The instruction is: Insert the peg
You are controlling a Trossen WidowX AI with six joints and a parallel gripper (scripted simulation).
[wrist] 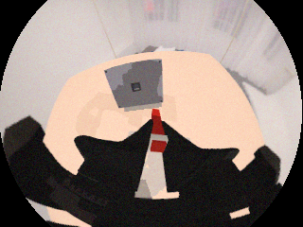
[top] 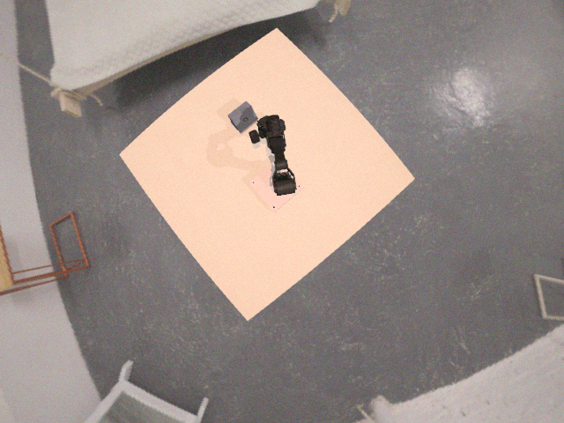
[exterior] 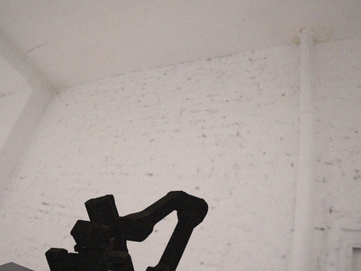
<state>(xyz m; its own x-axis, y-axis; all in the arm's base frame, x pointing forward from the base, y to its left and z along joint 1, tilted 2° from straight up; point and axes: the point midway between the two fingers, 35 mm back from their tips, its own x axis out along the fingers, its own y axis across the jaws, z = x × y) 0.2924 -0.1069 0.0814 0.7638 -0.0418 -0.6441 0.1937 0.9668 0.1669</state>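
The grey sloped panel is 130 mm ahead of my gripper tip, 40 mm to the left of it and 40 mm below it. Also, from my gripper tip: red peg (10 mm behind, 10 mm above).
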